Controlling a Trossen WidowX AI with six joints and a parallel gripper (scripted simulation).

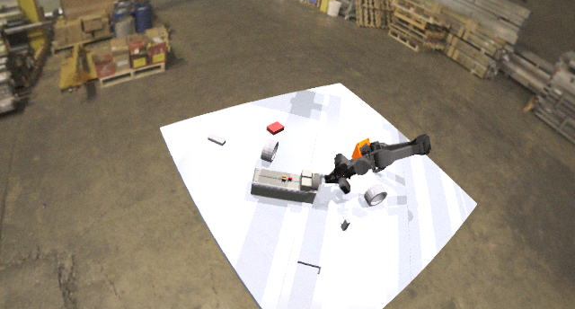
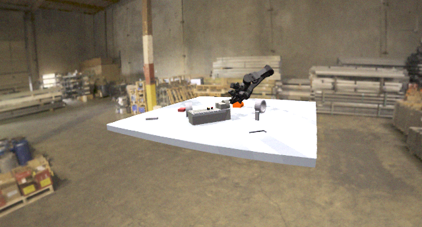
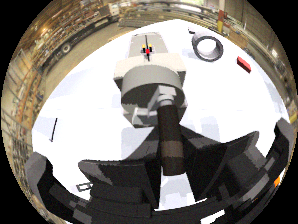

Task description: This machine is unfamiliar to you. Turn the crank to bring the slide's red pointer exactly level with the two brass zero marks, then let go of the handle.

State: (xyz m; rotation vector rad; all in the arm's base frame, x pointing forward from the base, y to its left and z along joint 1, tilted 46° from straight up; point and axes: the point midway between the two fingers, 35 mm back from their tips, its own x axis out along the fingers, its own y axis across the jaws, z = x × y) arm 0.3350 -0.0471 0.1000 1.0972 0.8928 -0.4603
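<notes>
The dark crank handle is 10 mm behind my gripper tip, 10 mm to the left of it and 30 mm above it. From my gripper tip the other things lie so: hex key 280 mm ahead, 240 mm to the left, 90 mm below; red pointer 100 mm ahead, 100 mm to the right, 10 mm below; small clip 50 mm ahead, 180 mm to the left, 60 mm below.
</notes>
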